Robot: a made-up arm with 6 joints. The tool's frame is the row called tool. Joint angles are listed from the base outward.
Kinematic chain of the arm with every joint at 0, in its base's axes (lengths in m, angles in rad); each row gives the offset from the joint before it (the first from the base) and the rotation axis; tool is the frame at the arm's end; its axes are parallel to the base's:
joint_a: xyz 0 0 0.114 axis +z
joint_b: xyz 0 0 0 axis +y
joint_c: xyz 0 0 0.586 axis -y
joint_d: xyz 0 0 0 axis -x
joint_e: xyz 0.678 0 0 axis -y
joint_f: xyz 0 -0.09 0 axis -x
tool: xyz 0 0 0
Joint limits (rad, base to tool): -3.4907..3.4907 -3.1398..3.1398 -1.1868..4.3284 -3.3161..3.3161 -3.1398..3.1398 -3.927..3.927
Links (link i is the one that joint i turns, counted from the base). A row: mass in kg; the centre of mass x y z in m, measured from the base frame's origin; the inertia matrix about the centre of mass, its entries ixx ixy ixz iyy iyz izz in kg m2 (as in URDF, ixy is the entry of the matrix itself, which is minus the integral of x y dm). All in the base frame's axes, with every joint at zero. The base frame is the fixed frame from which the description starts. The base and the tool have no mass.
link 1: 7.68; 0.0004 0.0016 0.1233; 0.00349 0 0 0.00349 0 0.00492
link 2: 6.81; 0.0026 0.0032 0.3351; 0.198 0 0 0.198 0 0.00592
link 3: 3.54; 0.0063 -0.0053 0.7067; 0.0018 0 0 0.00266 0 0.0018
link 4: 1.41; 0.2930 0.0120 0.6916; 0.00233 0 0 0.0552 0 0.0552
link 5: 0.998; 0.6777 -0.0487 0.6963; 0.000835 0 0 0.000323 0 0.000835
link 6: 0.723; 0.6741 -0.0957 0.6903; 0.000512 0 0 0.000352 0 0.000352
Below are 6 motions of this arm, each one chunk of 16 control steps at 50 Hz.
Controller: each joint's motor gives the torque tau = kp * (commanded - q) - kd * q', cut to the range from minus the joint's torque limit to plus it. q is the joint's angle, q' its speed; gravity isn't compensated. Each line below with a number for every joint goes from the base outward.
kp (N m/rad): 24 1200 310 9.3 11 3.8
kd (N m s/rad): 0.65 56 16 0.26 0.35 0.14
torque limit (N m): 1.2 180 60 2 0.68 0.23
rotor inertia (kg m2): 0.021 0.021 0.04 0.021 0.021 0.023
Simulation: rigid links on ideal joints. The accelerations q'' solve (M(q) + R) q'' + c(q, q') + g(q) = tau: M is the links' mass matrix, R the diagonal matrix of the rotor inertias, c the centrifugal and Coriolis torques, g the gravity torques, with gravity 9.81 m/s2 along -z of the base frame. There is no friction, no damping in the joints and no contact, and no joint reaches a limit. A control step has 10 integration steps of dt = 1/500 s. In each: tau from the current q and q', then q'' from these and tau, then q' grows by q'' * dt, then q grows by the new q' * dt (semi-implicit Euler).
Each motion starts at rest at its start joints. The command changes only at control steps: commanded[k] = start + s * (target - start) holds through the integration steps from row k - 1 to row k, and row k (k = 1, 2, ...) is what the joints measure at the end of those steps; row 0 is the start. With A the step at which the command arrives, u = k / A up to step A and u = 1 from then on. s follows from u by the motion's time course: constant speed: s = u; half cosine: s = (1 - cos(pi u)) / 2; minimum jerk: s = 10 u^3 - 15 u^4 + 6 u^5; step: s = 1 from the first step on.
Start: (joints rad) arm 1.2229 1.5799 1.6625 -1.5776 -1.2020 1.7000
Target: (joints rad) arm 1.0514 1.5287 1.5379 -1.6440 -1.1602 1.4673
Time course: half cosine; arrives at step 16
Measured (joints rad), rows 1 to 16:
1: 1.2229 1.5830 1.6646 -1.5776 -1.2020 1.7000
2: 1.2229 1.5890 1.6648 -1.5774 -1.2018 1.7001
3: 1.2229 1.5957 1.6597 -1.5772 -1.2014 1.6996
4: 1.2228 1.6023 1.6491 -1.5772 -1.2003 1.6975
5: 1.2227 1.6082 1.6340 -1.5779 -1.1986 1.6931
6: 1.2224 1.6133 1.6157 -1.5795 -1.1960 1.6853
7: 1.2221 1.6173 1.5956 -1.5825 -1.1926 1.6736
8: 1.2216 1.6201 1.5747 -1.5867 -1.1886 1.6574
9: 1.2210 1.6216 1.5541 -1.5921 -1.1840 1.6369
10: 1.2203 1.6218 1.5347 -1.5983 -1.1792 1.6122
11: 1.2195 1.6208 1.5170 -1.6052 -1.1743 1.5840
12: 1.2187 1.6188 1.5017 -1.6121 -1.1697 1.5533
13: 1.2177 1.6159 1.4892 -1.6188 -1.1655 1.5213
14: 1.2166 1.6123 1.4797 -1.6248 -1.1621 1.4894
15: 1.2155 1.6085 1.4735 -1.6298 -1.1594 1.4592
16: 1.2144 1.6046 1.4704 -1.6336 -1.1577 1.4318

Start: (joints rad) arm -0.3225 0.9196 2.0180 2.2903 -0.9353 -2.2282
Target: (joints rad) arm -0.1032 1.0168 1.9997 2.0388 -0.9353 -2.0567
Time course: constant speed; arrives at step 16
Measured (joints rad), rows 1 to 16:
1: -0.3224 0.9229 2.0218 2.2888 -0.9352 -2.2275
2: -0.3221 0.9297 2.0269 2.2818 -0.9350 -2.2251
3: -0.3215 0.9383 2.0296 2.2683 -0.9346 -2.2204
4: -0.3206 0.9479 2.0290 2.2495 -0.9343 -2.2135
5: -0.3194 0.9581 2.0254 2.2277 -0.9341 -2.2043
6: -0.3180 0.9687 2.0196 2.2056 -0.9341 -2.1931
7: -0.3164 0.9795 2.0125 2.1852 -0.9342 -2.1803
8: -0.3148 0.9903 2.0046 2.1678 -0.9346 -2.1661
9: -0.3132 1.0010 1.9965 2.1542 -0.9350 -2.1512
10: -0.3115 1.0113 1.9887 2.1441 -0.9355 -2.1358
11: -0.3097 1.0212 1.9815 2.1370 -0.9361 -2.1203
12: -0.3079 1.0304 1.9751 2.1318 -0.9366 -2.1052
13: -0.3060 1.0391 1.9696 2.1272 -0.9370 -2.0905
14: -0.3040 1.0471 1.9652 2.1221 -0.9373 -2.0766
15: -0.3019 1.0544 1.9617 2.1153 -0.9376 -2.0636
16: -0.2996 1.0612 1.9592 2.1060 -0.9377 -2.0515

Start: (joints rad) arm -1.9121 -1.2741 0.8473 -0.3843 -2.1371 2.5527
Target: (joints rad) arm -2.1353 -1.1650 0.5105 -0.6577 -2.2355 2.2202
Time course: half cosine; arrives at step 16
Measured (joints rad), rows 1 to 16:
1: -1.9121 -1.2774 0.8439 -0.3850 -2.1372 2.5526
2: -1.9120 -1.2840 0.8392 -0.3886 -2.1378 2.5518
3: -1.9119 -1.2917 0.8357 -0.3934 -2.1393 2.5497
4: -1.9119 -1.2991 0.8332 -0.3959 -2.1416 2.5459
5: -1.9121 -1.3054 0.8302 -0.3928 -2.1451 2.5394
6: -1.9126 -1.3101 0.8250 -0.3829 -2.1498 2.5300
7: -1.9133 -1.3126 0.8162 -0.3667 -2.1557 2.5174
8: -1.9143 -1.3126 0.8030 -0.3467 -2.1628 2.5017
9: -1.9155 -1.3097 0.7850 -0.3256 -2.1710 2.4827
10: -1.9171 -1.3039 0.7620 -0.3037 -2.1802 2.4604
11: -1.9189 -1.2952 0.7347 -0.2824 -2.1902 2.4345
12: -1.9211 -1.2838 0.7037 -0.2643 -2.2005 2.4049
13: -1.9235 -1.2702 0.6705 -0.2541 -2.2106 2.3714
14: -1.9262 -1.2551 0.6364 -0.2574 -2.2202 2.3338
15: -1.9292 -1.2393 0.6030 -0.2805 -2.2286 2.2936
16: -1.9321 -1.2237 0.5719 -0.3303 -2.2354 2.2528

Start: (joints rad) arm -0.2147 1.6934 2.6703 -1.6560 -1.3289 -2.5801
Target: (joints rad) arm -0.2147 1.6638 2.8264 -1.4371 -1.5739 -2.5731
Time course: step
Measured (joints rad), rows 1 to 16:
1: -0.2143 1.6984 2.6843 -1.6400 -1.3358 -2.5810
2: -0.2135 1.7070 2.7104 -1.6011 -1.3551 -2.5821
3: -0.2123 1.7146 2.7371 -1.5486 -1.3864 -2.5820
4: -0.2110 1.7194 2.7594 -1.4913 -1.4296 -2.5804
5: -0.2097 1.7213 2.7762 -1.4366 -1.4830 -2.5772
6: -0.2087 1.7208 2.7882 -1.3906 -1.5365 -2.5729
7: -0.2079 1.7189 2.7965 -1.3573 -1.5811 -2.5679
8: -0.2076 1.7162 2.8023 -1.3386 -1.6127 -2.5629
9: -0.2076 1.7135 2.8064 -1.3343 -1.6313 -2.5581
10: -0.2079 1.7111 2.8094 -1.3427 -1.6368 -2.5540
11: -0.2084 1.7092 2.8114 -1.3605 -1.6300 -2.5506
12: -0.2091 1.7080 2.8127 -1.3843 -1.6150 -2.5482
13: -0.2098 1.7074 2.8131 -1.4102 -1.5967 -2.5467
14: -0.2106 1.7074 2.8129 -1.4350 -1.5792 -2.5462
15: -0.2113 1.7079 2.8120 -1.4559 -1.5653 -2.5466
16: -0.2118 1.7087 2.8106 -1.4712 -1.5564 -2.5477

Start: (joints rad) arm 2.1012 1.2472 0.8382 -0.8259 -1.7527 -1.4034
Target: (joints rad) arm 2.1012 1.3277 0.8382 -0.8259 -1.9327 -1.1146
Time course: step
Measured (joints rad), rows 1 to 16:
1: 2.1012 1.2569 0.8495 -0.8243 -1.7592 -1.4006
2: 2.1014 1.2762 0.8645 -0.8141 -1.7788 -1.3940
3: 2.1017 1.2982 0.8712 -0.7955 -1.8121 -1.3842
4: 2.1022 1.3198 0.8674 -0.7752 -1.8568 -1.3714
5: 2.1026 1.3400 0.8551 -0.7610 -1.9029 -1.3555
6: 2.1028 1.3582 0.8377 -0.7593 -1.9418 -1.3363
7: 2.1028 1.3741 0.8183 -0.7734 -1.9690 -1.3138
8: 2.1026 1.3876 0.7993 -0.8029 -1.9837 -1.2878
9: 2.1021 1.3984 0.7822 -0.8445 -1.9859 -1.2580
10: 2.1015 1.4065 0.7681 -0.8924 -1.9780 -1.2242
11: 2.1008 1.4119 0.7574 -0.9401 -1.9639 -1.1870
12: 2.1002 1.4148 0.7503 -0.9816 -1.9477 -1.1489
13: 2.0997 1.4154 0.7470 -1.0118 -1.9327 -1.1120
14: 2.0994 1.4141 0.7471 -1.0283 -1.9211 -1.0778
15: 2.0993 1.4112 0.7502 -1.0298 -1.9140 -1.0465
16: 2.0996 1.4072 0.7556 -1.0170 -1.9115 -1.0180

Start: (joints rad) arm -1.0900 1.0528 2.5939 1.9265 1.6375 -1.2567
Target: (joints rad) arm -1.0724 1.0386 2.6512 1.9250 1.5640 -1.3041
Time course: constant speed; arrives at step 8
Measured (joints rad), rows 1 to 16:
1: -1.0900 1.0559 2.5983 1.9268 1.6365 -1.2570
2: -1.0900 1.0621 2.6061 1.9266 1.6332 -1.2582
3: -1.0899 1.0692 2.6134 1.9257 1.6270 -1.2607
4: -1.0898 1.0756 2.6189 1.9244 1.6181 -1.2647
5: -1.0896 1.0808 2.6225 1.9233 1.6073 -1.2703
6: -1.0894 1.0847 2.6249 1.9229 1.5955 -1.2777
7: -1.0891 1.0871 2.6269 1.9237 1.5834 -1.2866
8: -1.0888 1.0883 2.6294 1.9255 1.5717 -1.2968
9: -1.0885 1.0884 2.6323 1.9281 1.5616 -1.3077
10: -1.0881 1.0875 2.6356 1.9307 1.5543 -1.3184
11: -1.0877 1.0859 2.6390 1.9328 1.5504 -1.3282
12: -1.0872 1.0839 2.6425 1.9340 1.5494 -1.3365
13: -1.0866 1.0816 2.6461 1.9341 1.5508 -1.3430
14: -1.0859 1.0795 2.6496 1.9331 1.5535 -1.3472
15: -1.0852 1.0774 2.6528 1.9311 1.5568 -1.3492
16: -1.0844 1.0757 2.6557 1.9282 1.5599 -1.3490

